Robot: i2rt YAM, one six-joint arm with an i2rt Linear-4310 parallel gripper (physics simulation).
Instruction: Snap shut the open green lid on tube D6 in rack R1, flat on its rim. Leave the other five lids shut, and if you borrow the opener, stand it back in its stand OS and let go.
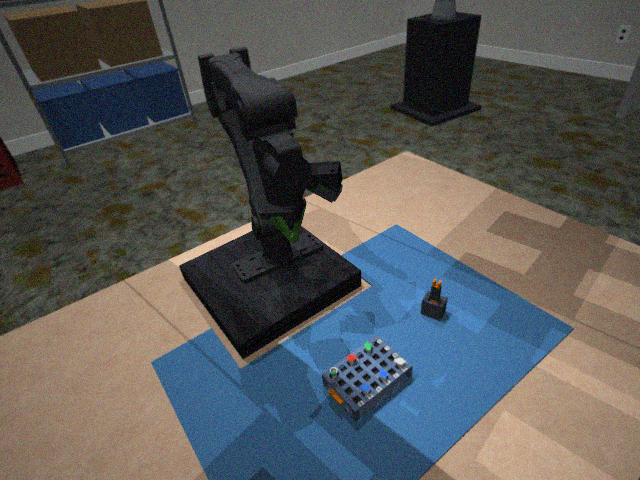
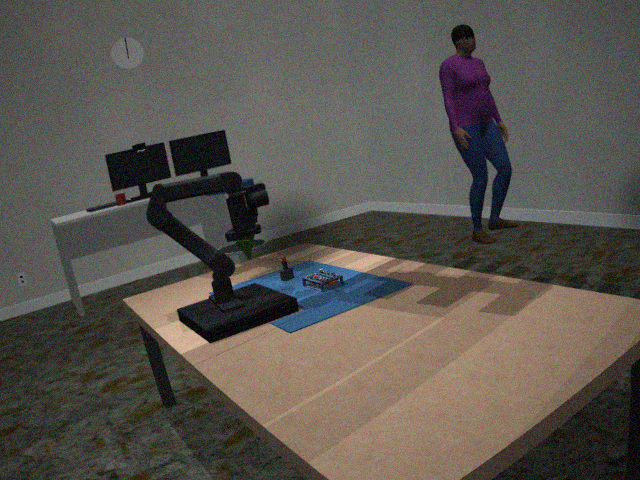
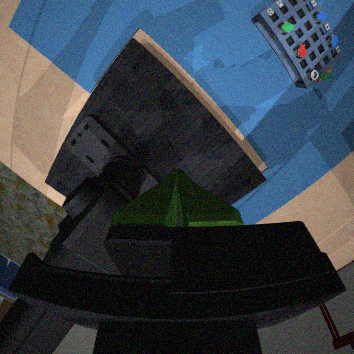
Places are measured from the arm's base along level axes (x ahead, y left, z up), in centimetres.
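Pixels of known places: gripper, between the fingertips: (image 1: 293, 241) (image 2: 249, 258) (image 3: 176, 174); arm's base, origin of its link: (image 1: 278, 257) (image 2: 226, 302) (image 3: 124, 172).
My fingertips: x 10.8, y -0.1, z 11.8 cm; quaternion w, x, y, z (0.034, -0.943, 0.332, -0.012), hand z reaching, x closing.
For each thing: its top centre in the pictures, then the offset to it from my fingertips. "pt": a spot on its surface instead. Level surfaces: height alone.
- Rack R1, centre of its top: (image 1: 365, 361) (image 3: 321, 34) (image 2: 320, 269) dx +23.5, dy +0.0, dz -10.1 cm
- open tube with a pale ring rim, a spot on its surface: (image 1: 333, 370) (image 3: 309, 74) pt dx +20.8, dy -4.6, dz -12.3 cm
- orange-tipped opener, centre of its top: (image 1: 437, 281) (image 2: 283, 257) dx +18.0, dy +20.1, dz -7.3 cm
- blue mat, height of its surface: dz -15.8 cm
- orange piece, a spot on its surface: (image 1: 335, 396) pt dx +24.3, dy -6.5, dz -13.4 cm
Rack R1 (image 1: 385, 393) (image 2: 323, 283) (image 3: 278, 49) stands on the blue mat. At one corner is an open tube with a pale ring rim (image 1: 333, 370) (image 3: 314, 75); its green lid (image 3: 326, 75) stands off to the side of the rim, not over it. Five other lids look shut: green (image 1: 368, 346) (image 3: 288, 27), red (image 1: 352, 358) (image 3: 302, 50), two blue (image 1: 383, 374) (image 1: 365, 388) and one white (image 1: 400, 362). The orange-tipped opener (image 1: 436, 290) (image 2: 283, 261) stands upright in stand OS (image 1: 433, 308) (image 2: 286, 274). My gripper (image 1: 293, 239) (image 2: 249, 257) (image 3: 176, 174) is shut and empty, high above the arm's base, away from the rack.
The black base block (image 1: 299, 304) (image 2: 248, 317) (image 3: 165, 100) lies below the gripper, beside the blue mat (image 1: 465, 372) (image 2: 297, 323) (image 3: 215, 30). An orange piece (image 1: 335, 396) is at the rack's end near the open tube. A person (image 2: 467, 93) stands beyond the table.
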